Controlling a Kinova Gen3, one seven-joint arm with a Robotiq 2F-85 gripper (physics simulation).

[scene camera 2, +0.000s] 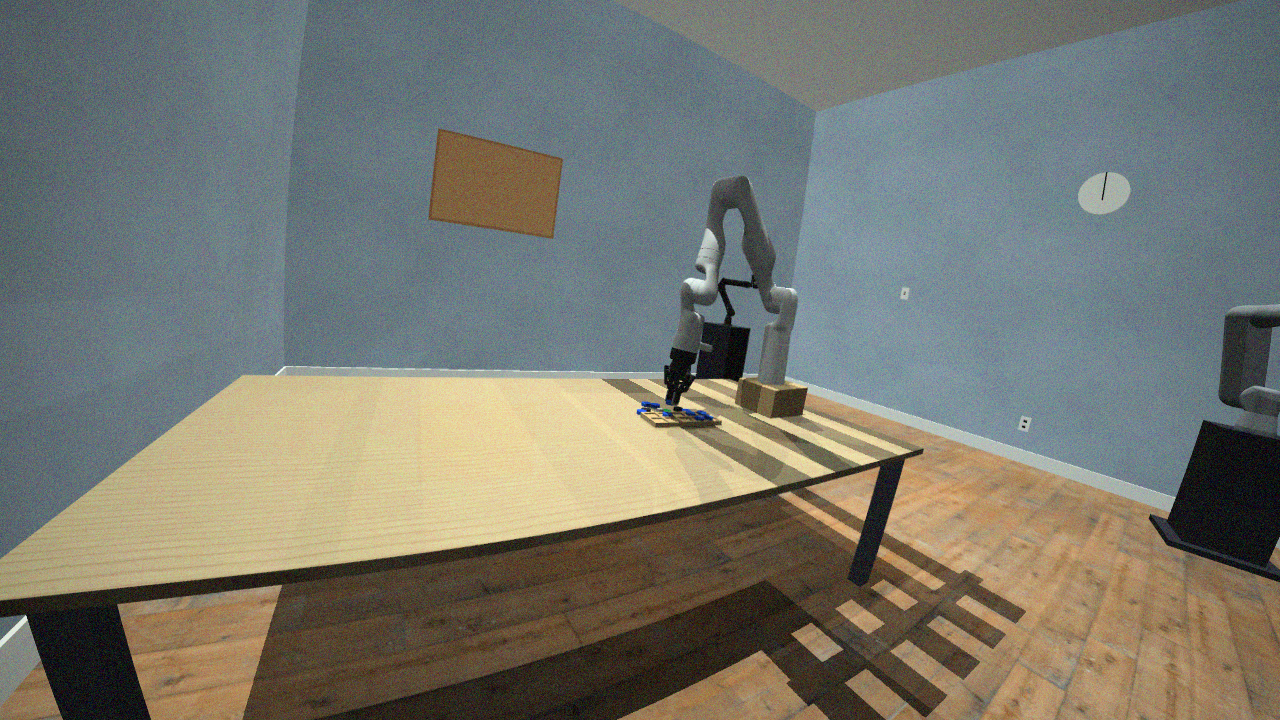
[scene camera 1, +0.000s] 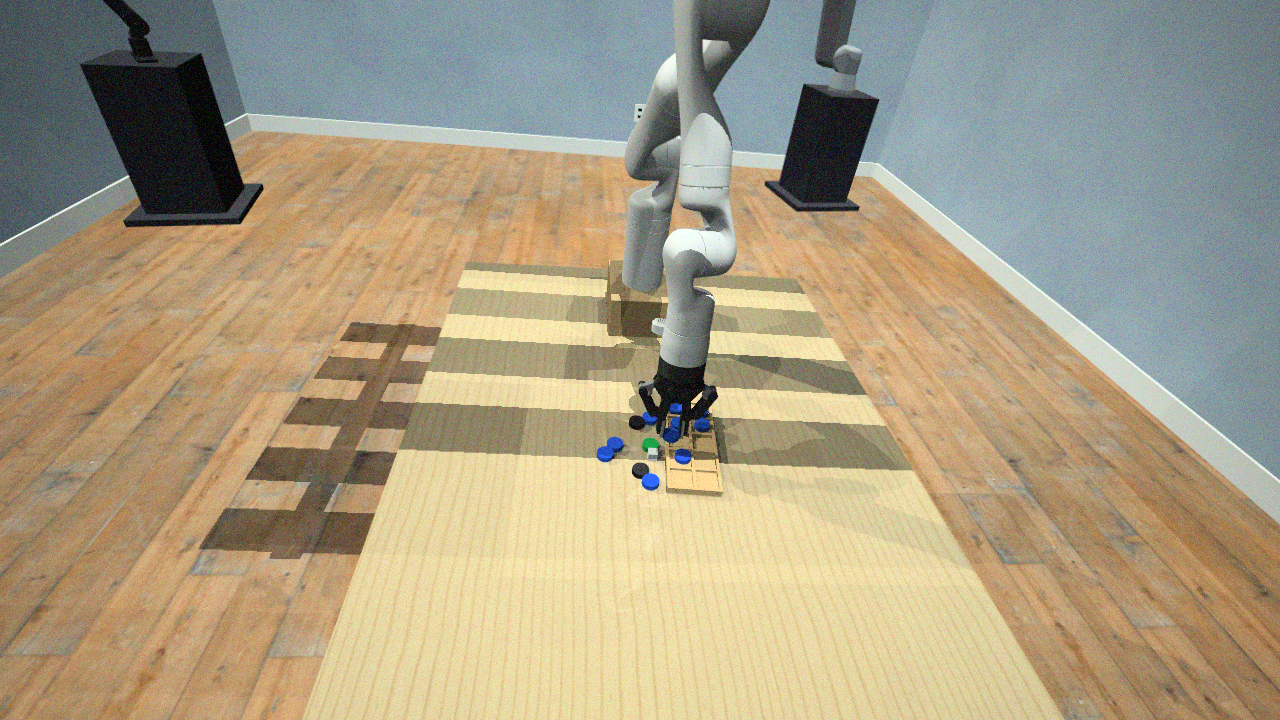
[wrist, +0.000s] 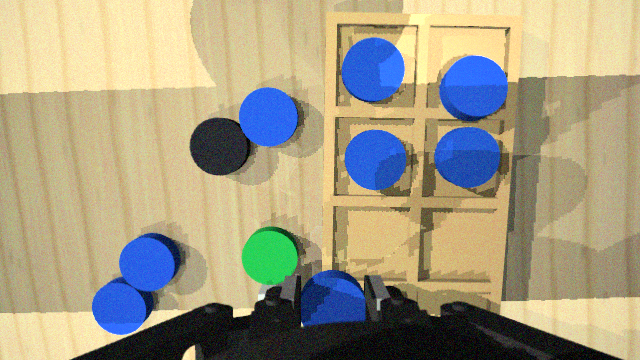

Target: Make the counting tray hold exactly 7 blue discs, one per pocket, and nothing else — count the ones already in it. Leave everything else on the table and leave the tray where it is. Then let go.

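My gripper [scene camera 1: 672, 433] [scene camera 2: 672, 402] [wrist: 332, 297] is shut on a blue disc, held above the tray's left edge. The wooden counting tray [scene camera 1: 693, 490] [wrist: 328, 160] has two columns of pockets. Its two back rows hold a blue disc each in the pockets: back left [wrist: 373, 69], back right [wrist: 473, 87], second row left [wrist: 375, 160] and second row right [wrist: 467, 157]. The back right one sits off-centre towards the front divider. The third-row pockets are empty. Another blue disc [scene camera 1: 682, 456] lies farther forward in the left column; the gripper hides it in the wrist view.
Left of the tray lie a green disc [scene camera 1: 650, 444] [wrist: 270, 255], a white cube [scene camera 1: 652, 454], black discs [scene camera 1: 640, 470] [wrist: 219, 146] and loose blue discs [scene camera 1: 650, 481] [wrist: 268, 116] [wrist: 147, 262] [wrist: 120, 307]. The arm's base block [scene camera 2: 770, 397] stands at the back.
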